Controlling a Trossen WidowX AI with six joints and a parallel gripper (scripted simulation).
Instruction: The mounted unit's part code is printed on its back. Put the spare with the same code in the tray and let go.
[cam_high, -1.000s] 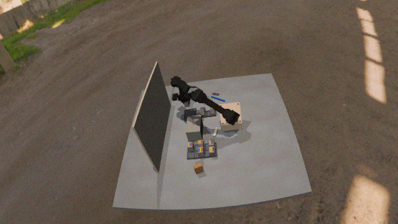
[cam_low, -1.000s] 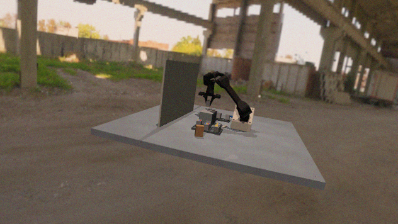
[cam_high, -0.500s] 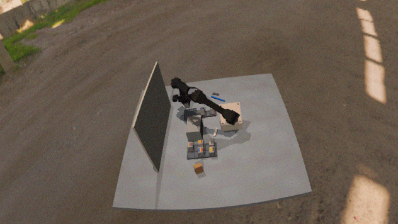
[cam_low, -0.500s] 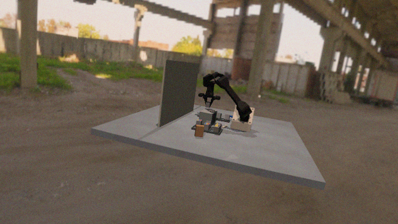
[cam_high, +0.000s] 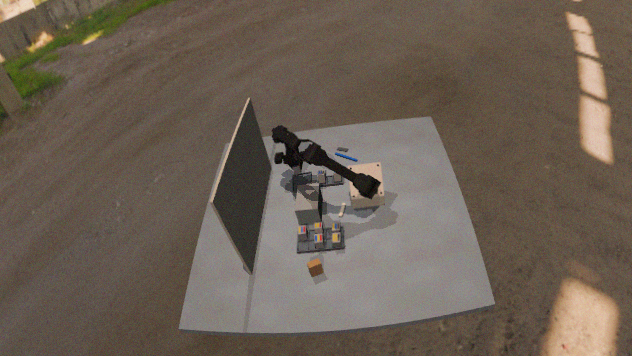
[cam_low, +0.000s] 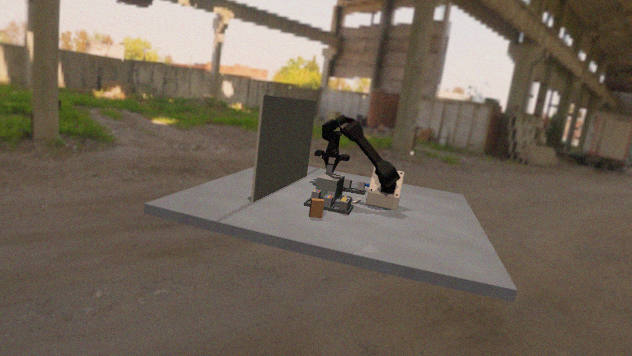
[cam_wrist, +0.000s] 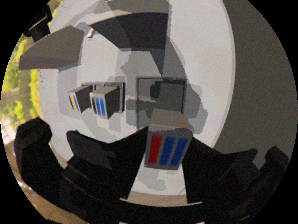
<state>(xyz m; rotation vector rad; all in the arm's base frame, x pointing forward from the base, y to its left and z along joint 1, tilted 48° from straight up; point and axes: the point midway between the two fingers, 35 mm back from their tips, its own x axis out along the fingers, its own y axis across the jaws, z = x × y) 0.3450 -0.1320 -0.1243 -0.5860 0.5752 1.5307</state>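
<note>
Right now my gripper tip is 10 mm past the dark tray and 80 mm above it. Round my gripper tip: grey mounted unit 60 mm behind, 220 mm to the left, 30 mm below; then spare 20 mm above; then blue stick 230 mm behind, 160 mm to the right, 80 mm below.
</note>
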